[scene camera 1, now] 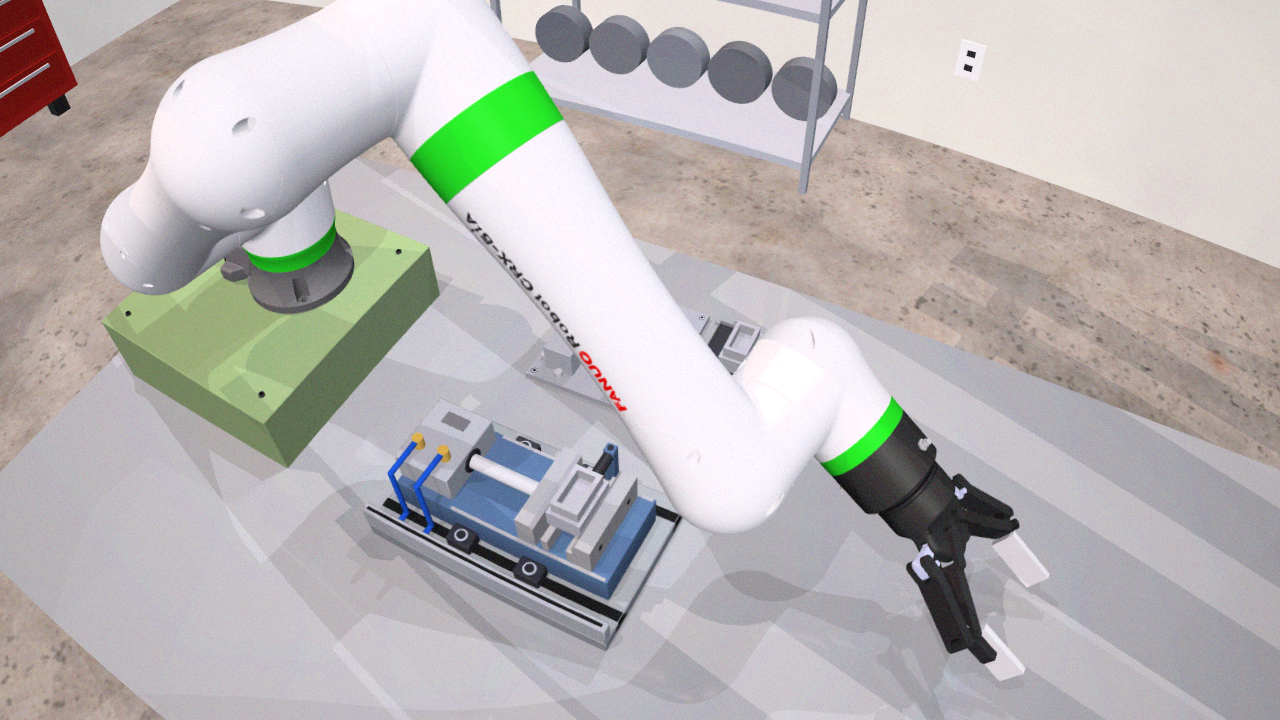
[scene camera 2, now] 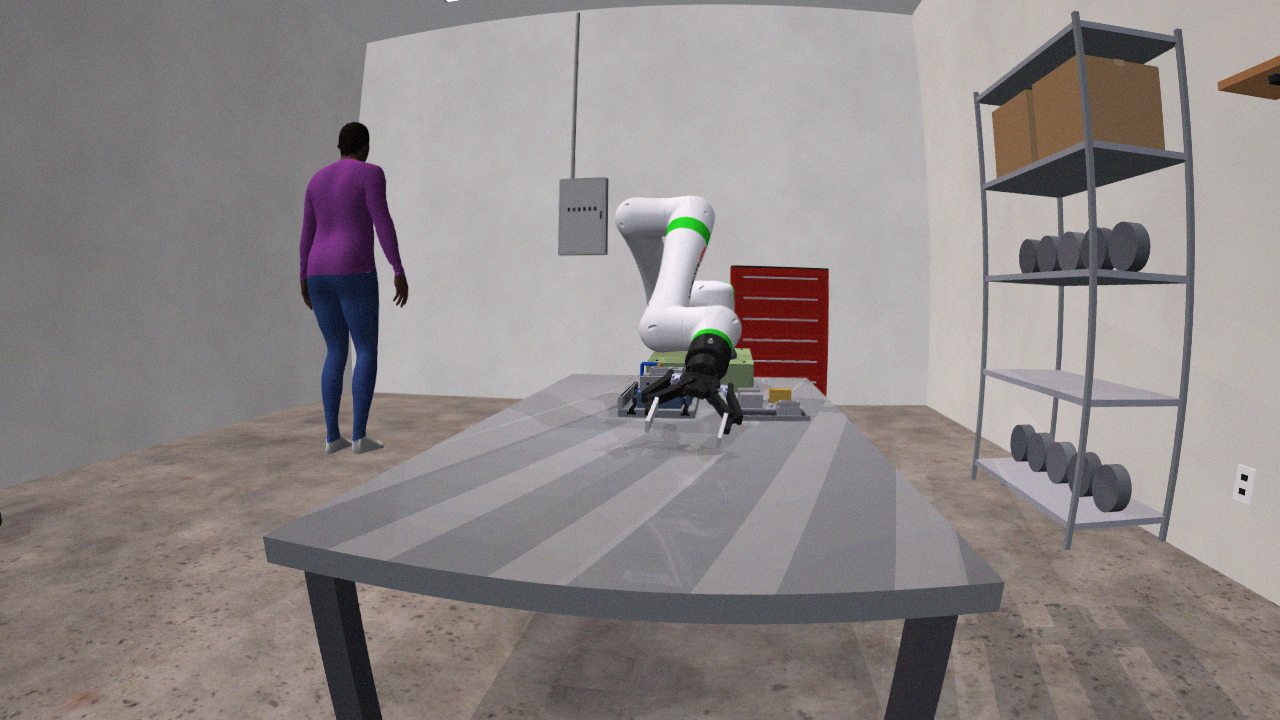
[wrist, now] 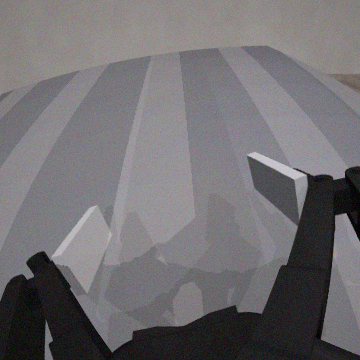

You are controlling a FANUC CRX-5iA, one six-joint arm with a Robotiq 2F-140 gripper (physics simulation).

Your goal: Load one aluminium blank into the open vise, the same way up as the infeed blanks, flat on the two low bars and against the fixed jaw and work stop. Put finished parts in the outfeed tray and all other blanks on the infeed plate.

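Where they show: gripper, fingertip midpoint: (scene camera 1: 1026,625) (scene camera 2: 682,435) (wrist: 175,196); arm's base, origin of the base link: (scene camera 1: 301,273).
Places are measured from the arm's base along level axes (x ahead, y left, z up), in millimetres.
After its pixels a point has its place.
Note:
My gripper (scene camera 1: 1014,608) @[x 966, y -112, z -56 mm] (scene camera 2: 687,420) @[x 966, y -112, z -56 mm] (wrist: 175,196) @[x 966, y -112, z -56 mm] is open and empty, tilted outward over the table, right of the vise in scene camera 1. The vise (scene camera 1: 608,528) @[x 529, y -177, z -10 mm] holds a light grey part (scene camera 1: 577,495) @[x 489, y -161, z 2 mm] with a rectangular recess on top, between its jaws. The low bars are mostly hidden. The infeed plate (scene camera 1: 590,386) @[x 405, y 40, z -90 mm] is largely behind the arm; one grey blank (scene camera 1: 559,358) @[x 361, y 47, z -64 mm] shows partly. In scene camera 2, grey blanks (scene camera 2: 750,398) @[x 468, y 70, z -65 mm] (scene camera 2: 787,408) @[x 577, y 153, z -73 mm] and an orange block (scene camera 2: 780,394) @[x 383, y 165, z -67 mm] show. Another recessed grey part (scene camera 1: 741,338) @[x 554, y 171, z -72 mm] lies at the dark outfeed tray (scene camera 1: 720,335) @[x 523, y 184, z -92 mm], mostly hidden.
The robot stands on a green pedestal (scene camera 1: 358,358) @[x 123, y -55, z -60 mm]. Blue hoses (scene camera 1: 420,492) @[x 340, y -222, z 0 mm] rise beside the vise. The forearm passes over the infeed area. A person (scene camera 2: 344,223) stands on the floor left of the table (scene camera 2: 626,600) @[x 1545, y -170, z -110 mm]. A shelf rack (scene camera 2: 1090,340) stands at the right.

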